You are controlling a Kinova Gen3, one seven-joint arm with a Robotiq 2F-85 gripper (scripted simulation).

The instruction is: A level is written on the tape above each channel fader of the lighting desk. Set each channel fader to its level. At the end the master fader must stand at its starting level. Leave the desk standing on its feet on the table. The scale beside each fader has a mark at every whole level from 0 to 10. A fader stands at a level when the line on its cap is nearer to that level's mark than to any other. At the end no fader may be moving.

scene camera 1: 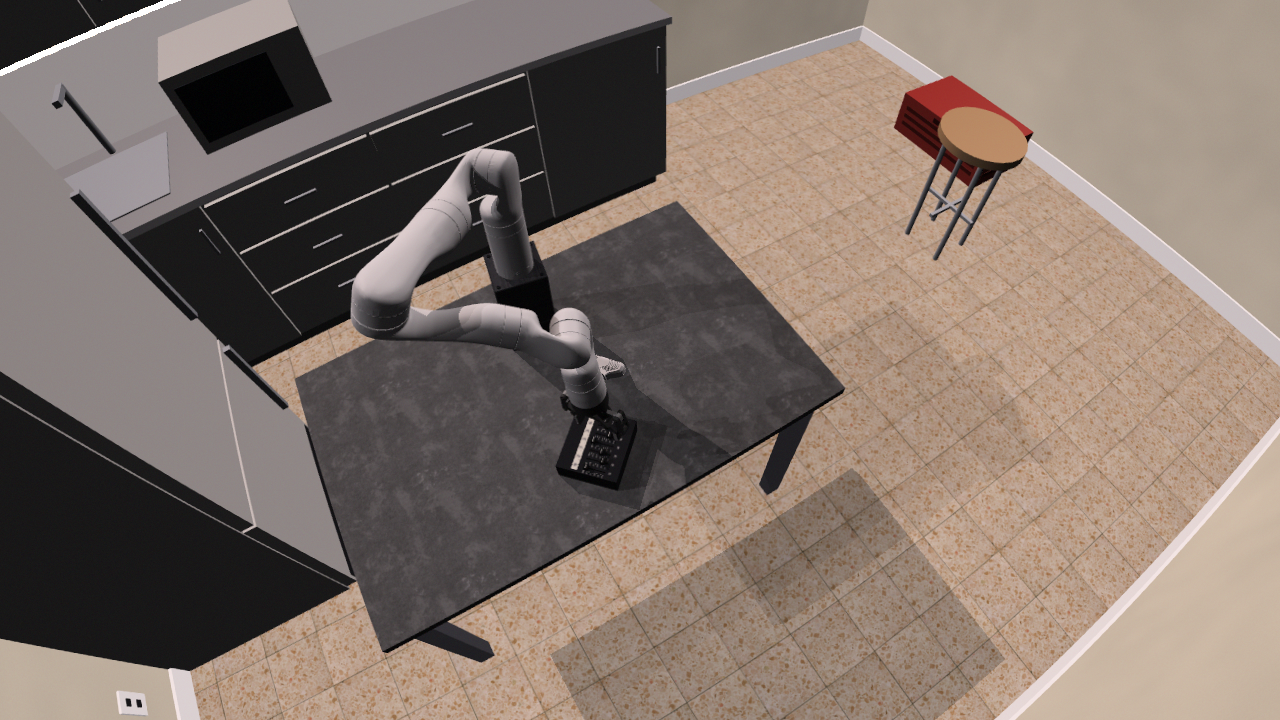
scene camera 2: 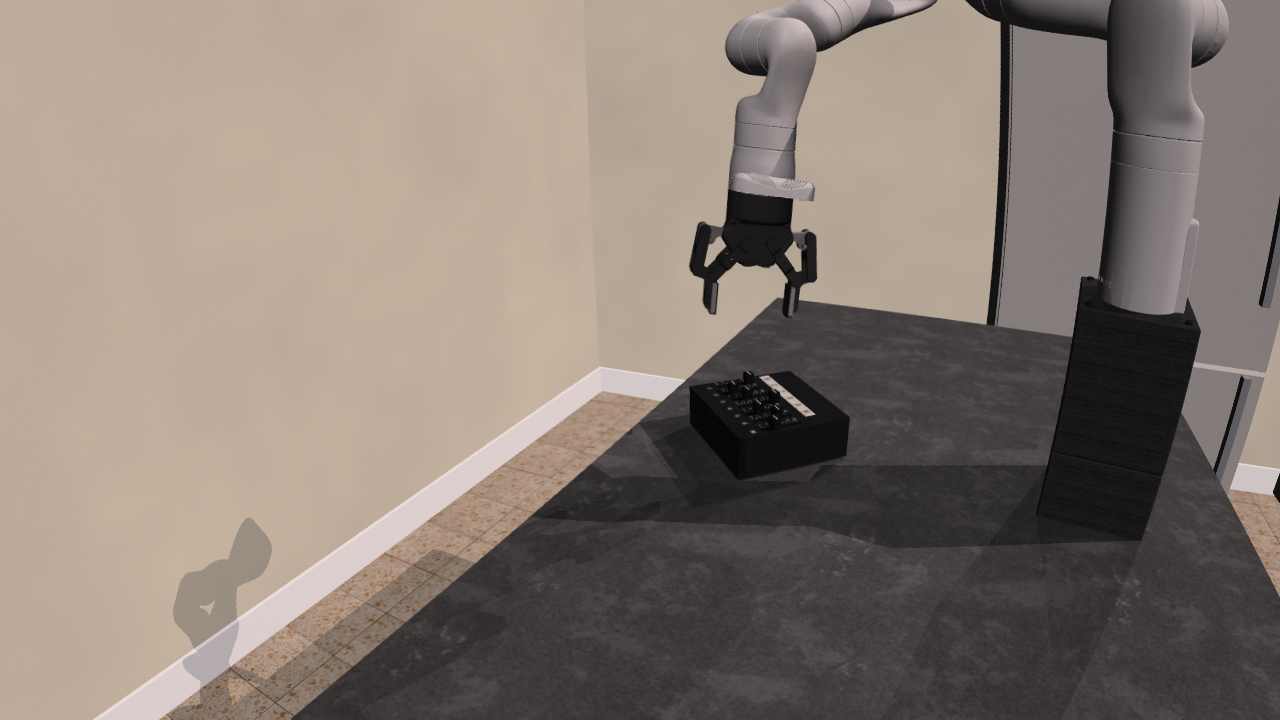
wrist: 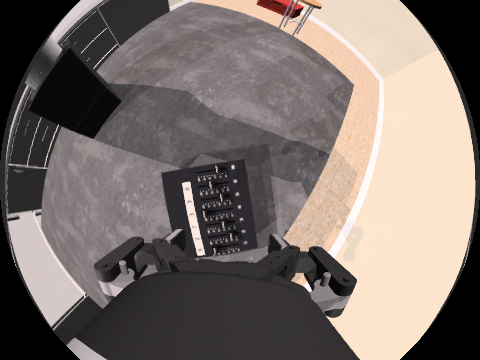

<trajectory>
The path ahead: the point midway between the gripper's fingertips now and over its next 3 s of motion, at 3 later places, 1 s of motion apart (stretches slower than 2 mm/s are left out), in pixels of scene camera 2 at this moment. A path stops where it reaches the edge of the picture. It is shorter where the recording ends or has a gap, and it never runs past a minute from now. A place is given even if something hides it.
My gripper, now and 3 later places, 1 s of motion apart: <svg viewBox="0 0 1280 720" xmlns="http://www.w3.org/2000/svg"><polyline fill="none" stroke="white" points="749,314 769,296 755,302 711,330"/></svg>
</trajectory>
